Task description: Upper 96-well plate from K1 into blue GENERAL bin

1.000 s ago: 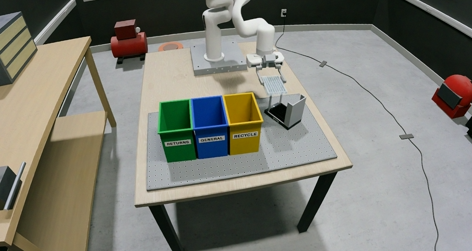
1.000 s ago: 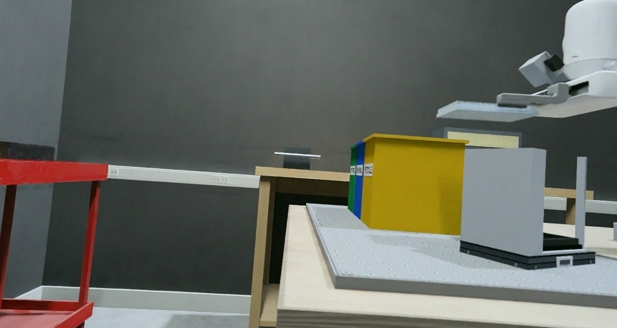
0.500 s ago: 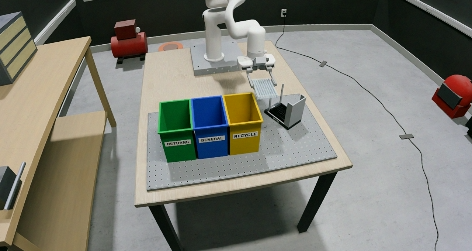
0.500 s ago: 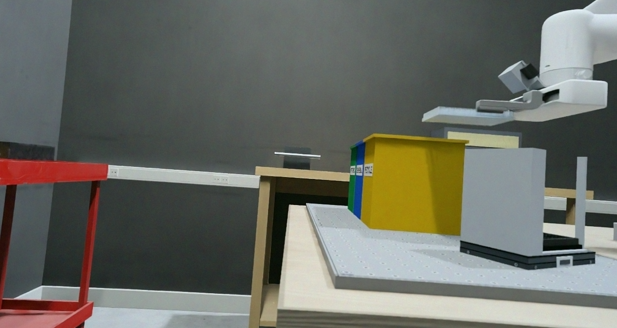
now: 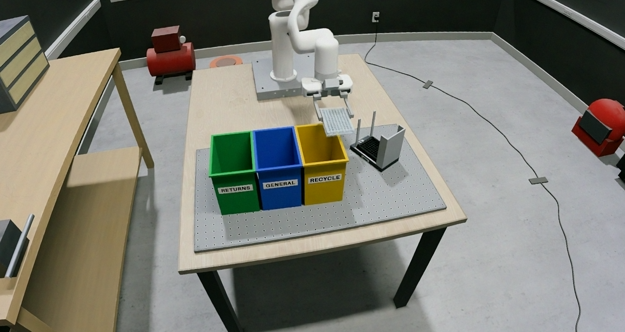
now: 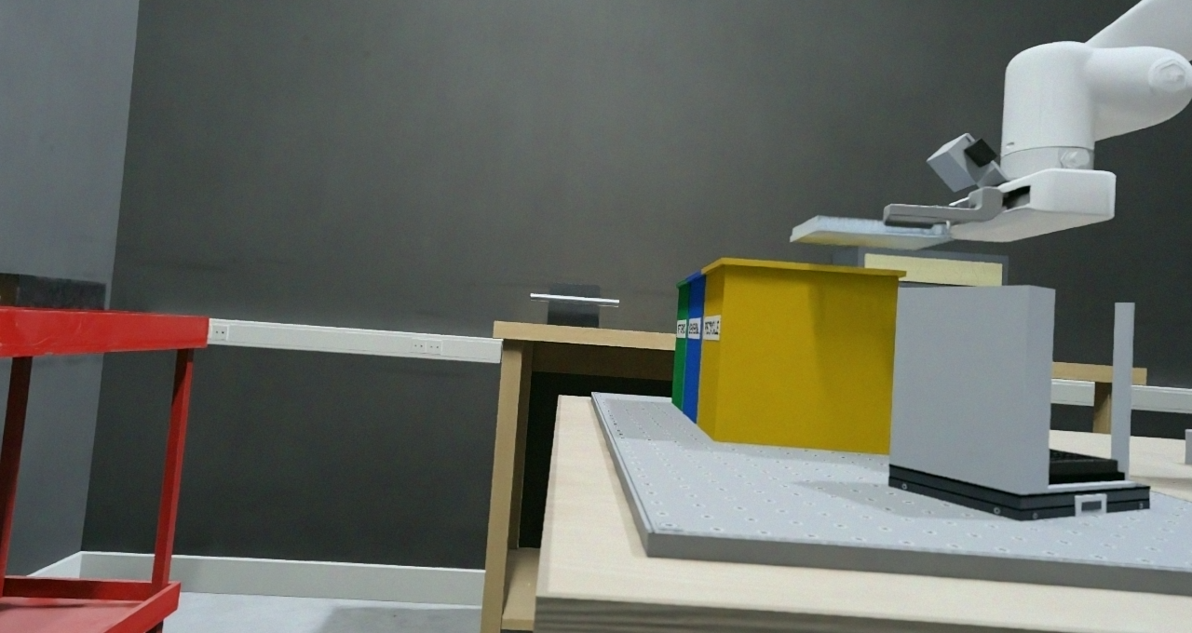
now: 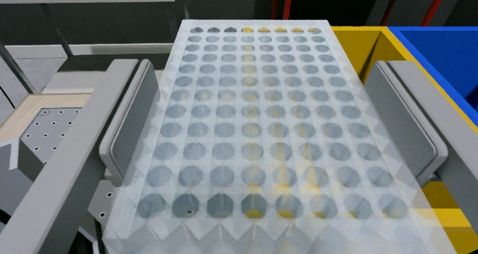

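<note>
My hand is 190 mm to the left of the blue general bin, 140 mm above it and 70 mm short of it. From my hand the other things lie so: dark plate 200 mm below, 170 mm to the left, 20 mm behind; then clear 96-well plate 20 mm ahead, 10 mm below; then yellow recycle bin 140 mm below, 70 mm ahead, 60 mm to the right.
</note>
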